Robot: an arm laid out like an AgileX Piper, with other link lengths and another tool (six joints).
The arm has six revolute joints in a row. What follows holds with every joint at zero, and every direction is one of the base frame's. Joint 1 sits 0.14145 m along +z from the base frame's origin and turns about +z. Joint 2 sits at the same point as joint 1 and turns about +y. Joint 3 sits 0.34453 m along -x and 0.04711 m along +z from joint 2 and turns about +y. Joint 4 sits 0.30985 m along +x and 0.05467 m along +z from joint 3 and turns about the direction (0.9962, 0, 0.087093). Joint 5 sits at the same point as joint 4 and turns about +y. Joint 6 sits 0.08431 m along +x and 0.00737 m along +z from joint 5 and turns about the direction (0.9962, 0, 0.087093). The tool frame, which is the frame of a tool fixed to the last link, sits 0.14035 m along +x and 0.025 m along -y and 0.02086 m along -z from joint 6; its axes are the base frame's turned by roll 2.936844, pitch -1.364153 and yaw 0.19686 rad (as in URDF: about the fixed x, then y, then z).
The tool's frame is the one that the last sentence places.
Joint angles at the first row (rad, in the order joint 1, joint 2, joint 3, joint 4, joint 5, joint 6):
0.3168, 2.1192, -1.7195, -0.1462, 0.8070, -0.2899
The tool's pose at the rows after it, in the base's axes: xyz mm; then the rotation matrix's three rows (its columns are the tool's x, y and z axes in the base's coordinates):
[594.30, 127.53, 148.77], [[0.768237, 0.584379, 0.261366], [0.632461, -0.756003, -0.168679], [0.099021, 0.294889, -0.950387]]
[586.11, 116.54, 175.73], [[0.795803, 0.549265, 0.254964], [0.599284, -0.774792, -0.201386], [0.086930, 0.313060, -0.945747]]
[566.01, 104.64, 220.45], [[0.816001, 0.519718, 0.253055], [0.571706, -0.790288, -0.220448], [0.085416, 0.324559, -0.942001]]
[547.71, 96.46, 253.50], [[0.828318, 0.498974, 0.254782], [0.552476, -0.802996, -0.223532], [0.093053, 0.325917, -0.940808]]
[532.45, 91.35, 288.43], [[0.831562, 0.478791, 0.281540], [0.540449, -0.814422, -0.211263], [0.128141, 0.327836, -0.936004]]
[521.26, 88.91, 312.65], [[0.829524, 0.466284, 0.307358], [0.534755, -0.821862, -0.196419], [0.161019, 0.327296, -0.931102]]
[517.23, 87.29, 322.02], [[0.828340, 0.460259, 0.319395], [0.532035, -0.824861, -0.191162], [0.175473, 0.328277, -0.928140]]
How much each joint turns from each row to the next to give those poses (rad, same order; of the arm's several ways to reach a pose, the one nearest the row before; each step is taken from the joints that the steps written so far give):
0.0000, -0.0132, -0.0102, -0.0309, 0.0087, 0.0214
0.0000, -0.0372, -0.0209, -0.0408, 0.0716, 0.0476
0.0000, -0.0812, -0.0079, -0.0175, 0.0929, 0.0205
-0.0010, -0.0668, 0.0001, -0.0018, 0.0624, 0.0088
-0.0008, -0.0671, -0.0047, 0.0052, 0.0383, 0.0028
0.0000, -0.0490, -0.0007, 0.0074, 0.0179, 0.0000
-0.0011, -0.0190, 0.0000, 0.0018, 0.0044, 0.0000

